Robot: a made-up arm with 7 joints. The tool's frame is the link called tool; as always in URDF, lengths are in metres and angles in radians.
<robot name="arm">
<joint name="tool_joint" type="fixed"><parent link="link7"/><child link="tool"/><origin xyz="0 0 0" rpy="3.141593 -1.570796 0"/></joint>
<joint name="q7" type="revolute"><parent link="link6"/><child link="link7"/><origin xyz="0.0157 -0.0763 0.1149" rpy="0 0 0"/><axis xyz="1 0 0"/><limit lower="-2.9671" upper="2.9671"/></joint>
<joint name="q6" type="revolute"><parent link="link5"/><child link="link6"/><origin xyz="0 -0.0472 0.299" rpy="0 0 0"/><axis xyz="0 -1 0"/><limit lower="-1.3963" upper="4.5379"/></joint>
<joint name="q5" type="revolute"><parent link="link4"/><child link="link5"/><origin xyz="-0.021 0.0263 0.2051" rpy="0 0 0"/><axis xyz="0 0 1"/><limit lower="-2.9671" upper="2.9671"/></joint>
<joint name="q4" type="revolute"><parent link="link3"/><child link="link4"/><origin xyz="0.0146 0.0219 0.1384" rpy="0 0 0"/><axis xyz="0 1 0"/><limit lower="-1.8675" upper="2.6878"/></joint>
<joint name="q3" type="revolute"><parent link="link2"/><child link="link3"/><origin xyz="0 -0.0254 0.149" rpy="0 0 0"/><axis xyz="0 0 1"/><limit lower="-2.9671" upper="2.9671"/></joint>
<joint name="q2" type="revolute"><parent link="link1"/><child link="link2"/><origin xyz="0 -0.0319 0.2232" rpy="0 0 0"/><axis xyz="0 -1 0"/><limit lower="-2.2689" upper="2.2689"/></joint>
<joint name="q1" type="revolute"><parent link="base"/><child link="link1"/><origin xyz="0 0 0.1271" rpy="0 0 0"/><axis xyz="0 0 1"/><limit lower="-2.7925" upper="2.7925"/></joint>
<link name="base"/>
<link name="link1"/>
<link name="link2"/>
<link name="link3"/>
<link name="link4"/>
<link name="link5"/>
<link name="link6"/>
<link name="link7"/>
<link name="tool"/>
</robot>
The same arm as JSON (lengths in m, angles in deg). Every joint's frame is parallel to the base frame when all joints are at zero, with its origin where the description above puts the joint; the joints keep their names.
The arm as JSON. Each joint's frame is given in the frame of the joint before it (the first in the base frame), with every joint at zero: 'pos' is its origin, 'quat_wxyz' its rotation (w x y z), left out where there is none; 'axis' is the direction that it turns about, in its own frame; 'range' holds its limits. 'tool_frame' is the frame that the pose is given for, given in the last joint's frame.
{"length_unit": "m", "angle_unit": "deg", "joints": [
  {"joint": "q1", "pos": [0.0, 0.0, 0.1271], "axis": "+z", "range": [-160.0, 160.0]},
  {"joint": "q2", "pos": [0.0, -0.0319, 0.2232], "axis": "-y", "range": [-130.0, 130.0]},
  {"joint": "q3", "pos": [0.0, -0.0254, 0.149], "axis": "+z", "range": [-170.0, 170.0]},
  {"joint": "q4", "pos": [0.0146, 0.0219, 0.1384], "axis": "+y", "range": [-107.0, 154.0]},
  {"joint": "q5", "pos": [-0.021, 0.0263, 0.2051], "axis": "+z", "range": [-170.0, 170.0]},
  {"joint": "q6", "pos": [0.0, -0.0472, 0.299], "axis": "-y", "range": [-80.0, 260.0]},
  {"joint": "q7", "pos": [0.0157, -0.0763, 0.1149], "axis": "+x", "range": [-170.0, 170.0]}
], "tool_frame": {"pos": [0.0, 0.0, 0.0], "quat_wxyz": [0.0, 0.707107, 0.0, 0.707107]}}

